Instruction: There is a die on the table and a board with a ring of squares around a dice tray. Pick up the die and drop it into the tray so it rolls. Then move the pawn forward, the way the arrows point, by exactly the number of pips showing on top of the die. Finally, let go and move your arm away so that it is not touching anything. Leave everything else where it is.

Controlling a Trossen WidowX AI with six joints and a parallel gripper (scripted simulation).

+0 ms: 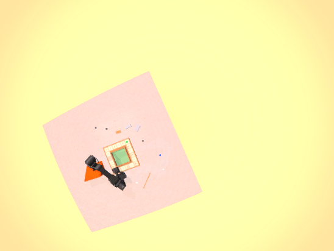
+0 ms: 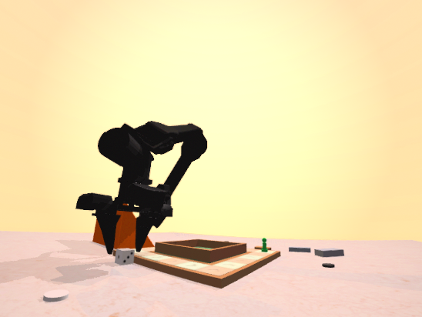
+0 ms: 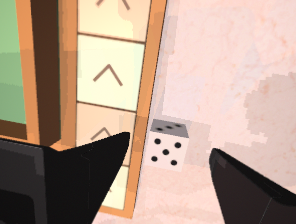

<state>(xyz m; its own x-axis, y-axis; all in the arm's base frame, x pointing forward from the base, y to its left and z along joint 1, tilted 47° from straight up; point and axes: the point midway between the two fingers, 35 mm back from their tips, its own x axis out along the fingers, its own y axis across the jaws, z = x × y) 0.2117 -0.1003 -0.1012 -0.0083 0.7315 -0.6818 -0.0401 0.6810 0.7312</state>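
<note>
The white die is 1 cm below my gripper tip. The rest, counted from my gripper tip: green pawn 28 cm to the left, 17 cm ahead, 1 cm above; green tray floor 16 cm to the left, 6 cm ahead, 1 cm below; orange stick 21 cm ahead, 14 cm to the right, 2 cm below.
</note>
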